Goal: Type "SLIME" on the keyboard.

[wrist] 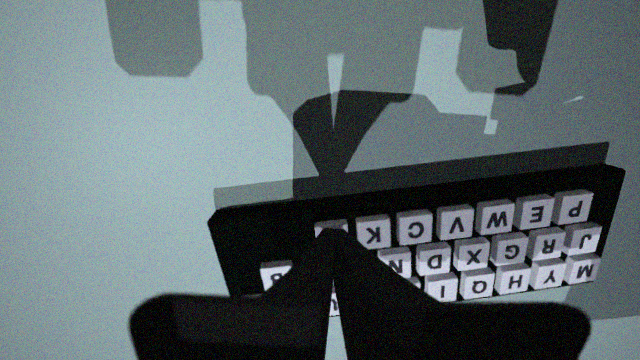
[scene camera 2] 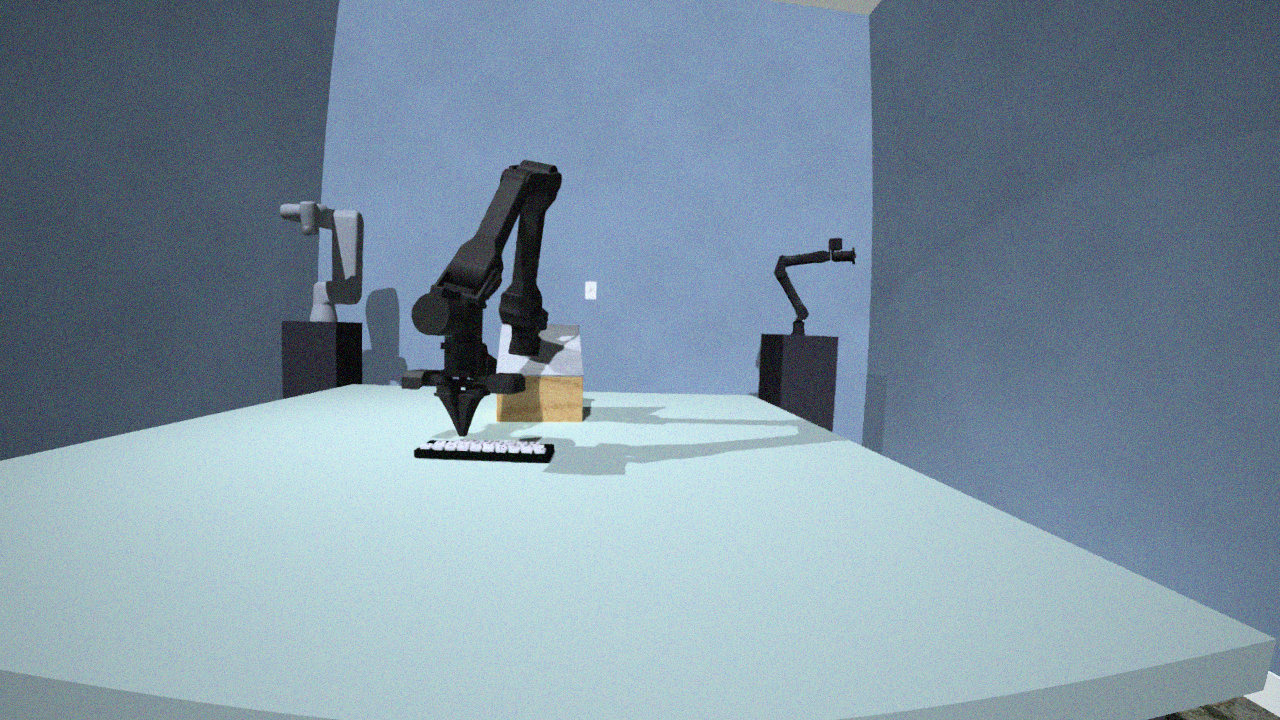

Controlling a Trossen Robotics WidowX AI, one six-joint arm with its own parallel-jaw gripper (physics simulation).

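Seen in the pictures: gripper, fingertip midpoint: (wrist: 332,238) (scene camera 2: 462,436); arm's base at its link origin: (scene camera 2: 524,345).
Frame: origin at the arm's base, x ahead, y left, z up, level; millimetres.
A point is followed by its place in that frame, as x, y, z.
Note:
The black keyboard (scene camera 2: 483,455) {373, -13, -147} (wrist: 260,225) {307, -90, -143} lies on the pale table, its white letter keys upside down in the wrist view. My gripper (scene camera 2: 462,434) {314, -57, -133} (wrist: 332,238) {314, -57, -133} is shut and empty, pointing down at the keyboard. Its tips overlap the S key (wrist: 331,225) {310, -57, -138}, whose letter is hidden; whether they touch it I cannot tell. The K key (wrist: 374,235) {319, -39, -138} is beside it. The E key (wrist: 536,212) {322, 37, -138}, I key (wrist: 442,289) {357, -8, -138} and M key (wrist: 584,270) {362, 68, -138} show further right. The fingers hide several keys, and the L key does not show.
A wooden block (scene camera 2: 539,399) {69, 40, -108} with a pale sloped top stands behind the keyboard on the table (scene camera 2: 626,555) {667, 169, -156}. A grey arm (scene camera 2: 347,255) and a small dark arm (scene camera 2: 789,286) stand on dark pedestals beyond the table. My arm's shadow falls across the keyboard area.

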